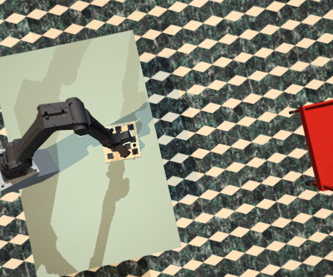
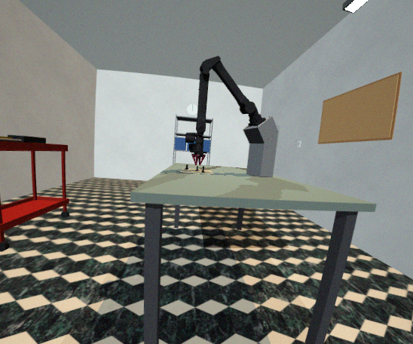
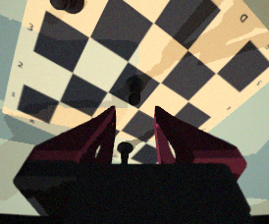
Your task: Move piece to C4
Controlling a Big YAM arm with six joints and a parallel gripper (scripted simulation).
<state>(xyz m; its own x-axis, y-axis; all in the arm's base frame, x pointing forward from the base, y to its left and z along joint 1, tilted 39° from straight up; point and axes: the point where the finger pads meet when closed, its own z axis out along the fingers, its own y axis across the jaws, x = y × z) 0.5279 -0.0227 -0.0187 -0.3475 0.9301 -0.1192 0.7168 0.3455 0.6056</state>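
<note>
My hand is 5 cm above the small chessboard.
</note>
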